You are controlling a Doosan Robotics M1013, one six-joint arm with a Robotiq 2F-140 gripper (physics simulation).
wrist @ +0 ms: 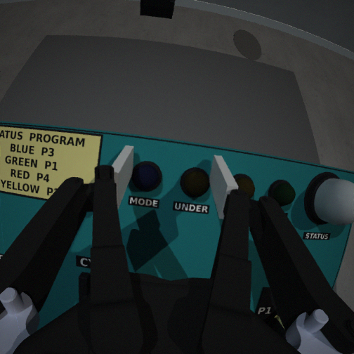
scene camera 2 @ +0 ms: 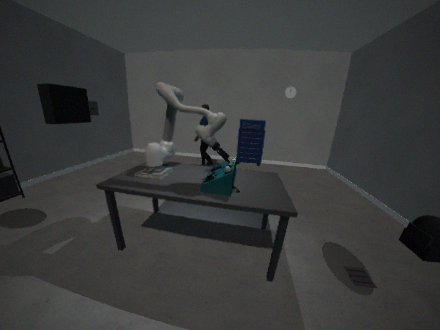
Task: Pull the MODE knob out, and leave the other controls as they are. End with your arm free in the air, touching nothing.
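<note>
The MODE knob is a dark blue round cap above its MODE label, near the top edge of the sloped teal control panel. My gripper is open and over the panel, pointing down at it. In the wrist view the MODE knob shows between the pale finger pads, close to the left pad. A dark amber round cap labelled UNDER also shows between the pads, nearer the right one. No contact between pads and caps can be made out. The knob is too small to tell in the scene view.
Right of the right pad are another amber cap, a green cap and the white STATUS dome. A yellow program label is at the left. The panel stands on a dark table. A person and a blue cabinet are behind.
</note>
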